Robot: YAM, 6 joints.
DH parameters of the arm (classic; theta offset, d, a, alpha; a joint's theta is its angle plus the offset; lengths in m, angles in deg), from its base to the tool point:
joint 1: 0 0.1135 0.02 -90
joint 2: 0 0 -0.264 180
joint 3: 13.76 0 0.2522 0
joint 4: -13.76 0 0.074 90
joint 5: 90 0 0 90
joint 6: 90 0.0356 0 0
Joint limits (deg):
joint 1: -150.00..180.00
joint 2: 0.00..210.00
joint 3: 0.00..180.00
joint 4: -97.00..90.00
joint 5: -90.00..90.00
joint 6: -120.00..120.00
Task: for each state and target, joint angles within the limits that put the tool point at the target. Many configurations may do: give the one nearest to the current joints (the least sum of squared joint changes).
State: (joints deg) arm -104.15 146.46 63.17 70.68 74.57 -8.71
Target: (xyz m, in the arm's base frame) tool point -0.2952 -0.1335 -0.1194
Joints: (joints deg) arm -149.57 164.04 56.85 66.93 75.12 -8.71
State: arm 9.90 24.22 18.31 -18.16 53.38 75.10
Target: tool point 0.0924 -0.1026 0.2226
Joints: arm -35.39 33.51 21.06 -14.68 57.84 75.10
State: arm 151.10 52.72 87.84 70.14 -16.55 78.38
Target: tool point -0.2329 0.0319 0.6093
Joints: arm 169.65 83.98 100.78 59.59 -17.11 78.38
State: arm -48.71 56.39 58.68 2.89 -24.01 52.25
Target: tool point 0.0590 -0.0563 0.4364
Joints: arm -53.60 27.59 52.69 -1.70 -23.30 52.25
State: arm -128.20 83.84 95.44 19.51 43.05 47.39
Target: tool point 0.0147 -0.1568 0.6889
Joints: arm -78.60 82.82 127.50 24.40 27.75 47.39
